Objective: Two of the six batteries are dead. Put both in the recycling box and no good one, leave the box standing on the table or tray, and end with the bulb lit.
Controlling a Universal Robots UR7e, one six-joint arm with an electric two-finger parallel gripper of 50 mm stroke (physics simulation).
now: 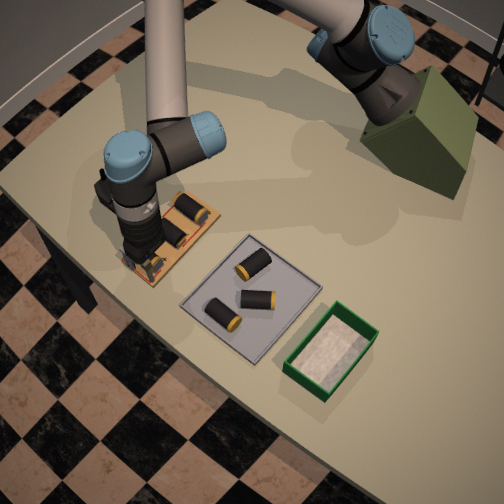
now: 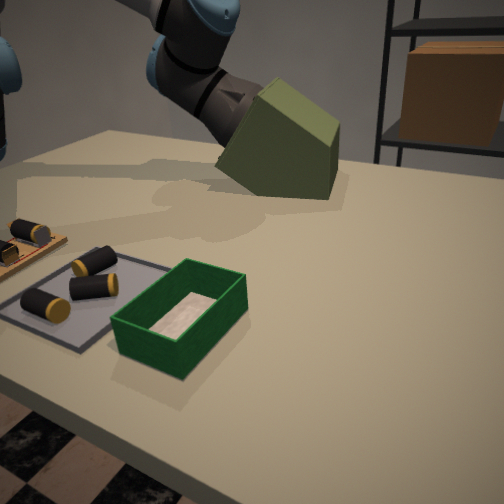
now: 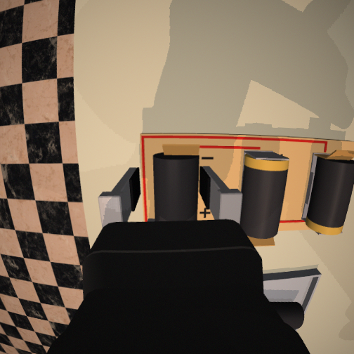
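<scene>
My gripper [image 1: 140, 265] [image 3: 169, 179] is open and empty. Its fingers stand on either side of the end battery [image 3: 175, 175] in the wooden holder board [image 1: 212, 216] [image 2: 58, 241] [image 3: 229, 165], with gaps to both sides. A middle battery [image 1: 174, 233] [image 3: 265, 200] and a far battery [image 1: 190, 205] [image 2: 27, 229] [image 3: 330, 192] also lie in the board. Three batteries [image 1: 254, 263] [image 1: 257, 299] [image 1: 223, 314] lie apart on the grey tray [image 1: 255, 347] [image 2: 80, 332]. The green recycling box [image 1: 356, 320] [image 2: 145, 345] stands upright beside the tray, with no battery inside. I cannot make out the bulb.
A green slanted block [image 1: 425, 145] [image 2: 290, 155] stands at the back of the table, with an arm's dark base joint against it. The table's edge runs close beside the holder board. A shelf rack [image 2: 384, 90] with a cardboard box [image 2: 450, 95] stands behind the table.
</scene>
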